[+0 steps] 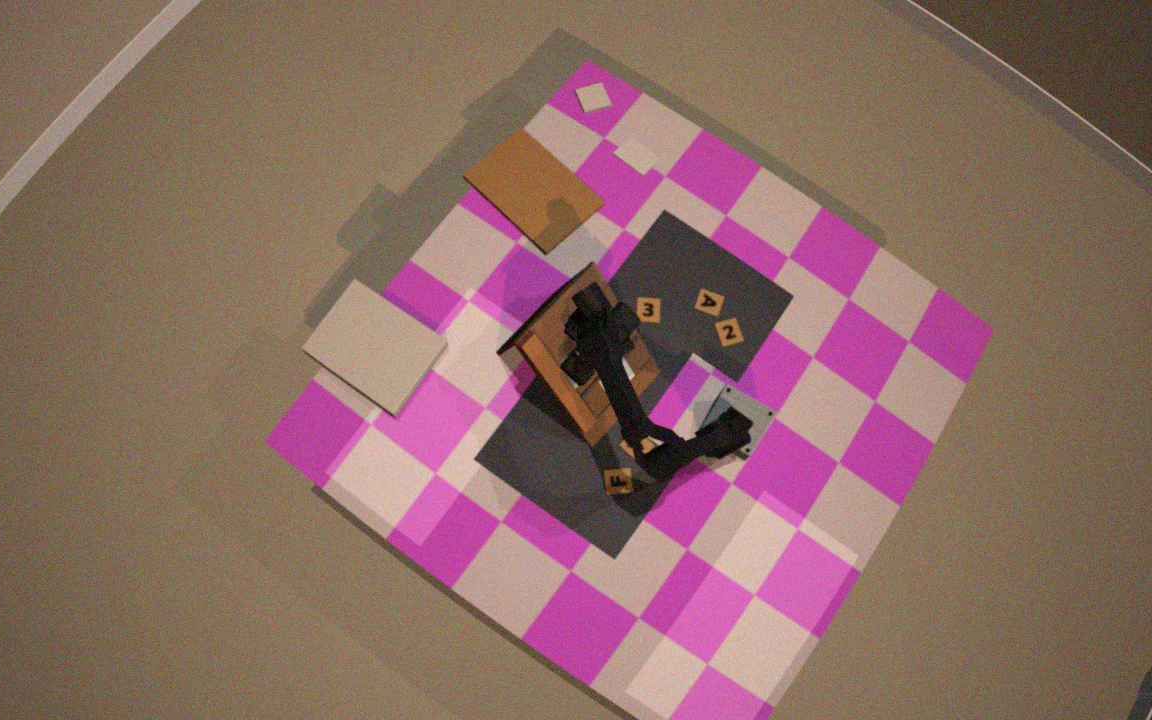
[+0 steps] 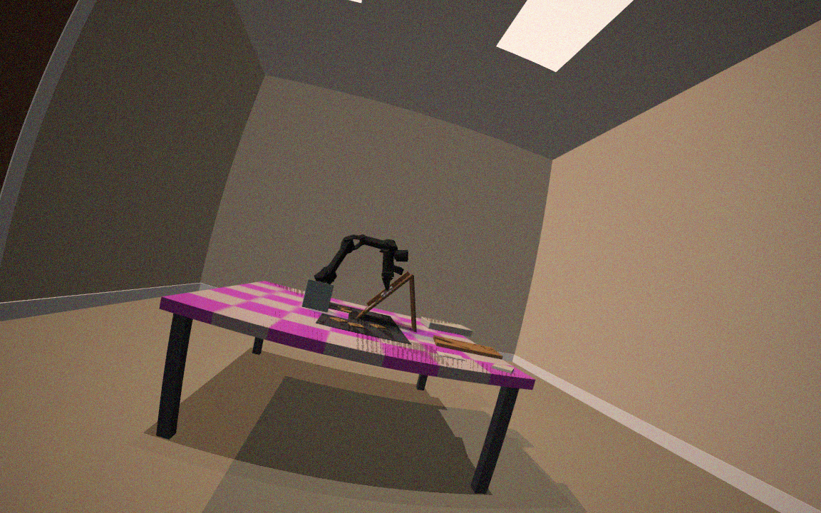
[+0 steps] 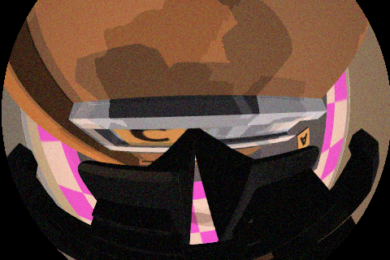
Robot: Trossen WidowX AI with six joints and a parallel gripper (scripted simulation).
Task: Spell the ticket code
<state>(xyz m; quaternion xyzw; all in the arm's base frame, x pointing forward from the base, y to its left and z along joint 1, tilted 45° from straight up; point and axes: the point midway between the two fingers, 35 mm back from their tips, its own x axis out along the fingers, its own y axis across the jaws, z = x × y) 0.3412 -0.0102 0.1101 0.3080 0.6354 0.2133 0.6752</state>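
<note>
Now: gripper tip 21 cm past the 2 tile, 28 cm to the left of it and 16 cm above it. The rest, counted from my gripper tip: c tile (3 cm to the left); white ticket (6 cm behind, 1 cm to the right, 9 cm below); v tile (18 cm behind, 8 cm to the left, 16 cm below).
</note>
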